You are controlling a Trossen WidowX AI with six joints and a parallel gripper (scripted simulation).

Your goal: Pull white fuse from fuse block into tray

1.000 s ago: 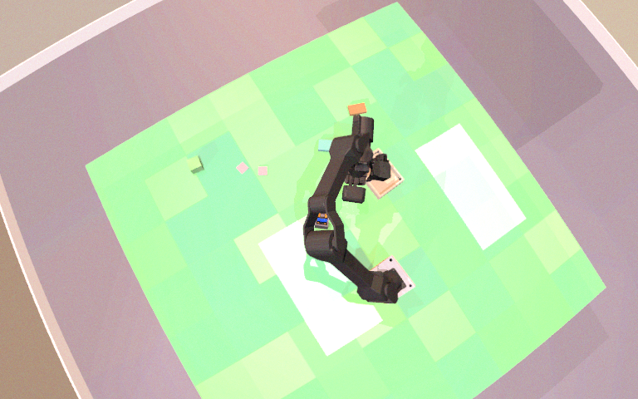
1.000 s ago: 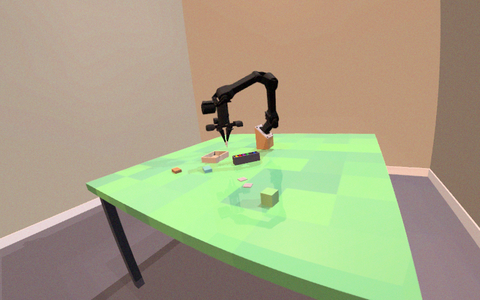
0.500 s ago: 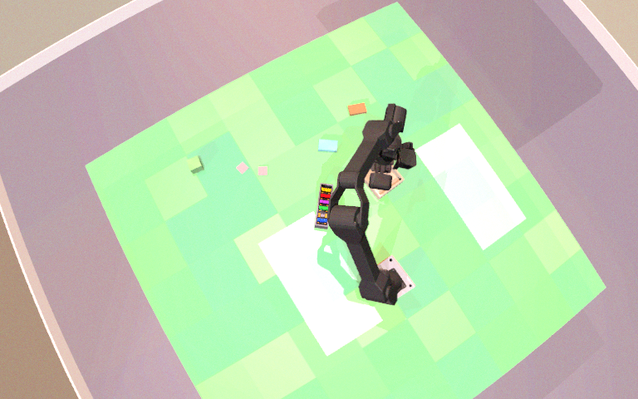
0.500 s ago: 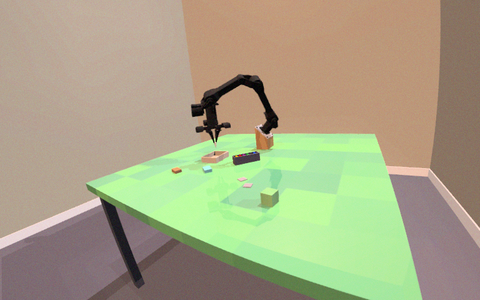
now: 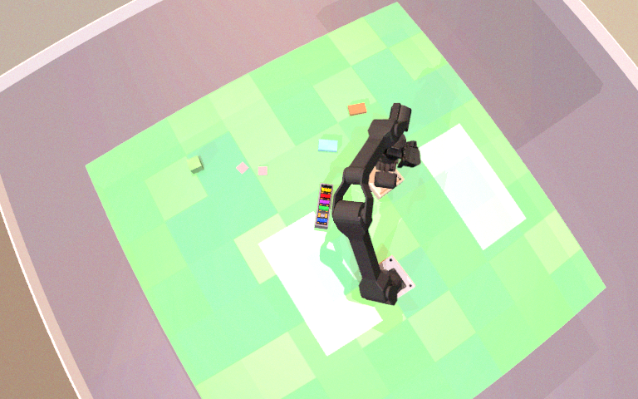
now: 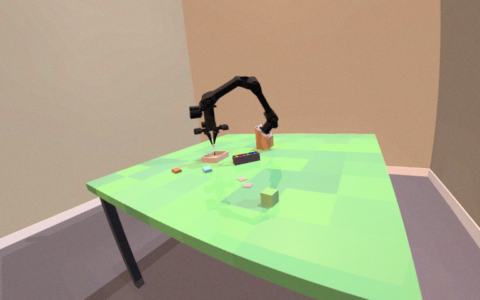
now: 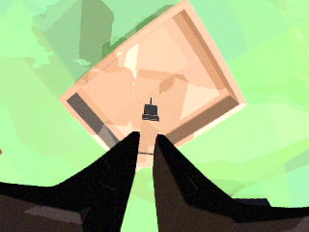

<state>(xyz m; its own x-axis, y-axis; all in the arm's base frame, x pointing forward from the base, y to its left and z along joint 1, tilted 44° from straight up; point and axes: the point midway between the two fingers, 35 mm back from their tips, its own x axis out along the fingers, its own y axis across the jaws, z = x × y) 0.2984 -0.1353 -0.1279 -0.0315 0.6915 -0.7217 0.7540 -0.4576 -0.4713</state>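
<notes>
The tan tray lies 80 mm below my gripper tip. Round my gripper tip: light blue tile 170 mm ahead, 80 mm to the left, 80 mm below; then green cube 480 mm to the left, 350 mm ahead, 70 mm below; then orange tile 220 mm ahead, 80 mm to the right, 80 mm below.
</notes>
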